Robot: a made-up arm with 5 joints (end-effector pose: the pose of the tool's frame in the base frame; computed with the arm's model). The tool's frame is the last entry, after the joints. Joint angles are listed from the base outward.
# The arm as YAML. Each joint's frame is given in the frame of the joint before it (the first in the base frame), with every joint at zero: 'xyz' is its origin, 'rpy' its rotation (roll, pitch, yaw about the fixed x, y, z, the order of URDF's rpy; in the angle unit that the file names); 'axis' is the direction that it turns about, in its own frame. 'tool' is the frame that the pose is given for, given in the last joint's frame.
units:
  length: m
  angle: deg
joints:
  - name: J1
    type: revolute
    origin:
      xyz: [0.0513, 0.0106, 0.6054]
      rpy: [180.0, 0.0, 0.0]
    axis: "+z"
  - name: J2
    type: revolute
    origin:
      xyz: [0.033, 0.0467, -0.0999]
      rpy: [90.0, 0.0, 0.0]
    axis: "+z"
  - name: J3
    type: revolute
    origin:
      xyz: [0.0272, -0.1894, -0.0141]
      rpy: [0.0, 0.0, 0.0]
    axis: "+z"
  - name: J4
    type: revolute
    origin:
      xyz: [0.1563, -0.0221, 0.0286]
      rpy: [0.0, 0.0, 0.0]
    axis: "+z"
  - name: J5
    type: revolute
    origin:
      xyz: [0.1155, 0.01, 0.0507]
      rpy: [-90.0, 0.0, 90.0]
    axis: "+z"
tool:
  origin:
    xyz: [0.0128, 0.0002, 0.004]
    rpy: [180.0, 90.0, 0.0]
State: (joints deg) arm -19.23 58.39 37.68 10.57 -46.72
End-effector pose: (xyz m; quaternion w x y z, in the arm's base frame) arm 0.1970 0.0907 0.5222 0.5938 0.1106 0.7655 -0.2219
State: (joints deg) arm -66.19 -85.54 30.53 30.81 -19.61
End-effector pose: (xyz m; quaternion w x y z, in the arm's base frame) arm 0.0422 0.0459 0.9134 0.7877 0.2523 -0.0821 0.5560
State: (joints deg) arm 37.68 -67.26 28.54 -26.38 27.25
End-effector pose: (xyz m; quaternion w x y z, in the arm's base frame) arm 0.0931 -0.0060 1.0108 0.7344 -0.3568 -0.4308 -0.3845
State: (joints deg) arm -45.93 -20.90 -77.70 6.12 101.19
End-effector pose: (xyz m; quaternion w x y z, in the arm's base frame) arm 0.0109 -0.0225 1.1549 0.6220 -0.3132 -0.6307 -0.3425
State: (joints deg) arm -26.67 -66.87 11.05 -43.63 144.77
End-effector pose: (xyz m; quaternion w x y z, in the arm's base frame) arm -0.0251 -0.0152 1.0563 0.3581 -0.5463 -0.3668 -0.6624
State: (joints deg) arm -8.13 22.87 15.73 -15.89 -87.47
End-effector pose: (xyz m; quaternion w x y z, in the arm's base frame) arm 0.4095 0.0934 0.7360 0.7163 0.6660 0.1899 -0.0856
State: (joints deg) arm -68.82 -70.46 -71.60 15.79 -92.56
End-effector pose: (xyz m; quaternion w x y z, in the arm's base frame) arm -0.0976 -0.2872 0.9685 0.1067 -0.6179 0.3241 -0.7084
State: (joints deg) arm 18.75 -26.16 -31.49 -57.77 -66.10
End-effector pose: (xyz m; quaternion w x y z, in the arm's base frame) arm 0.0656 0.0375 1.1385 0.5169 0.1720 -0.7466 0.3819
